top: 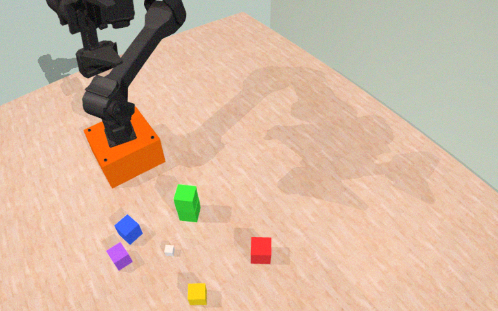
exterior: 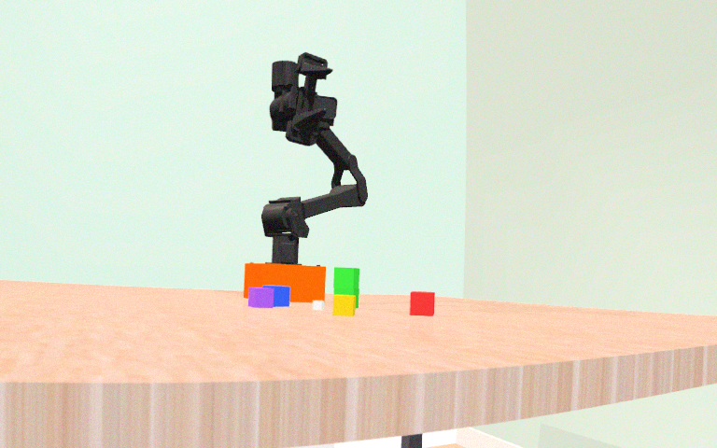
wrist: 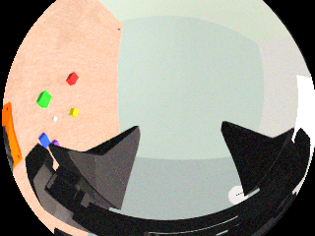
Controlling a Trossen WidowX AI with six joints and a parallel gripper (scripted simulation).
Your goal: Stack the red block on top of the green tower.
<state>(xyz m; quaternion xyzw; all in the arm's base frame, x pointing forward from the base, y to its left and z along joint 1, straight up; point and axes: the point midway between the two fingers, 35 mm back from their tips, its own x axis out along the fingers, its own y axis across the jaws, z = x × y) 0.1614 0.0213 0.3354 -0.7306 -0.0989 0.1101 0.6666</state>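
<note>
Now: gripper tip 170 mm short of the red block, 130 mm to the right of it and 390 mm above it. From my gripper tip the other things lie so: purple cube: 70 mm ahead, 110 mm to the right, 390 mm below; then small white cube: 90 mm ahead, 20 mm to the right, 400 mm below; then blue cube: 20 mm ahead, 80 mm to the right, 390 mm below.
</note>
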